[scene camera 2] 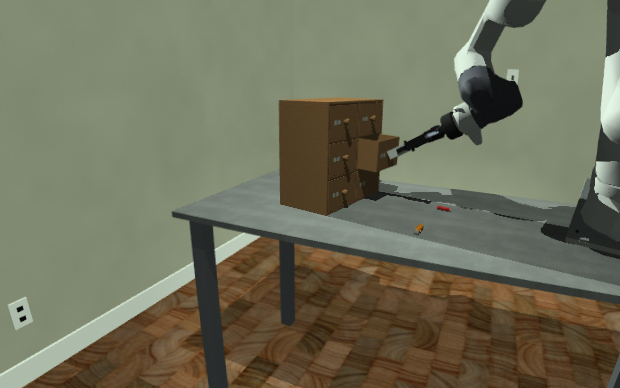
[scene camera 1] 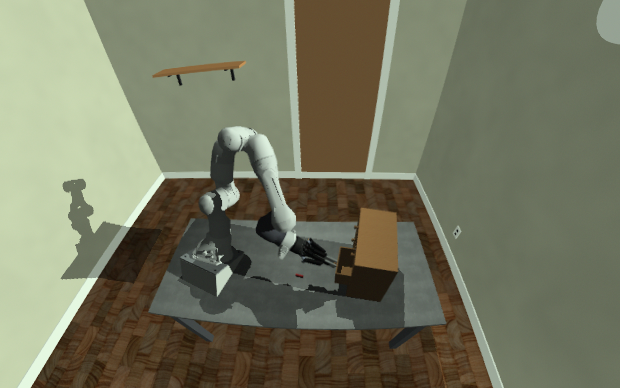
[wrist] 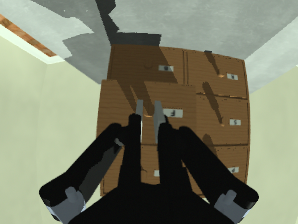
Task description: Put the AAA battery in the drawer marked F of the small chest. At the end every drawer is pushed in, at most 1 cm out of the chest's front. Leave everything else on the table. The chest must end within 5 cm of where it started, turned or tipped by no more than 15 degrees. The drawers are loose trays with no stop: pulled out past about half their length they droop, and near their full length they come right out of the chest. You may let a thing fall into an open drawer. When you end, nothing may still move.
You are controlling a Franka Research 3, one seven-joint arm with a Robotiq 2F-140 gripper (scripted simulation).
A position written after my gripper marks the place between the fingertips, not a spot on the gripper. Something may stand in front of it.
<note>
In view: my gripper (scene camera 2: pixel 390 154), a brown chest (scene camera 2: pixel 304 141) and a drawer (scene camera 2: pixel 372 155).
The brown chest also shows in scene camera 1 (scene camera 1: pixel 376 262). The drawer is seen too in the wrist view (wrist: pixel 118 99). My gripper shows as well in scene camera 1 (scene camera 1: pixel 335 264) and in the wrist view (wrist: pixel 148 109).
</note>
